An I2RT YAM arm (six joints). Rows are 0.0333 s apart.
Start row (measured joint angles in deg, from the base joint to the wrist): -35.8, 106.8, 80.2, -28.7, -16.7, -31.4
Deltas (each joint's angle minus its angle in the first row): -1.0, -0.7, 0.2, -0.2, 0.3, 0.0; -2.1, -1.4, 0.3, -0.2, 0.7, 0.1; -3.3, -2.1, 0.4, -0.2, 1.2, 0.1; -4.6, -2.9, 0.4, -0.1, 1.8, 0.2; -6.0, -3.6, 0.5, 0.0, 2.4, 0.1; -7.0, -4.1, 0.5, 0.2, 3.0, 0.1; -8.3, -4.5, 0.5, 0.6, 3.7, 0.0
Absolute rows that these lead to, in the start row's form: -36.8, 106.1, 80.4, -28.9, -16.4, -31.4; -37.9, 105.4, 80.5, -28.9, -16.0, -31.3; -39.1, 104.7, 80.6, -28.9, -15.5, -31.3; -40.4, 103.9, 80.6, -28.8, -14.9, -31.2; -41.8, 103.2, 80.7, -28.7, -14.3, -31.3; -42.8, 102.7, 80.7, -28.5, -13.7, -31.3; -44.1, 102.3, 80.7, -28.1, -13.0, -31.4
